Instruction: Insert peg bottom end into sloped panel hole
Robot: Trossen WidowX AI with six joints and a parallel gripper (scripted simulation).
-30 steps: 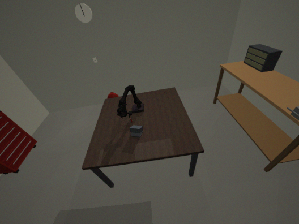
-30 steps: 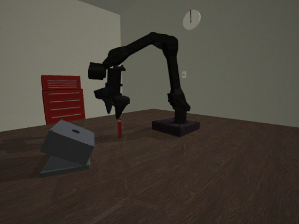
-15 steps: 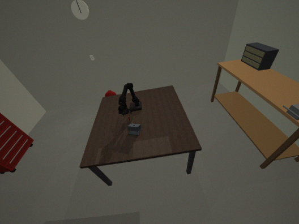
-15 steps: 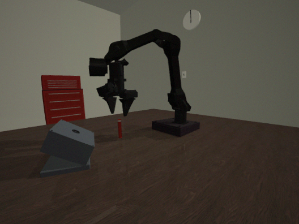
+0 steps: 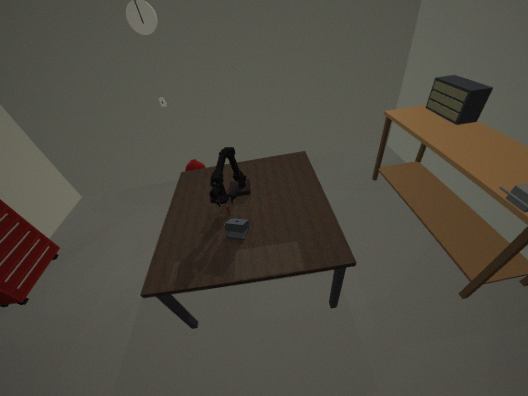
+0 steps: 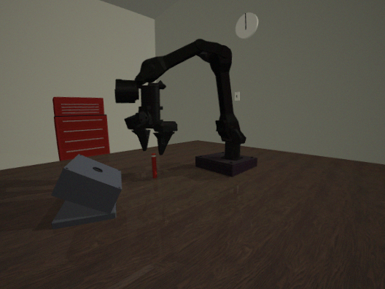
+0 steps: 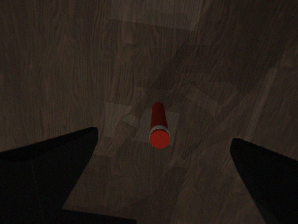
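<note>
Now: gripper tip 3 cm above the red peg. From my gripper tip the other things lie so: grey sloped panel block (21 cm ahead, 4 cm to the left, 2 cm below).
</note>
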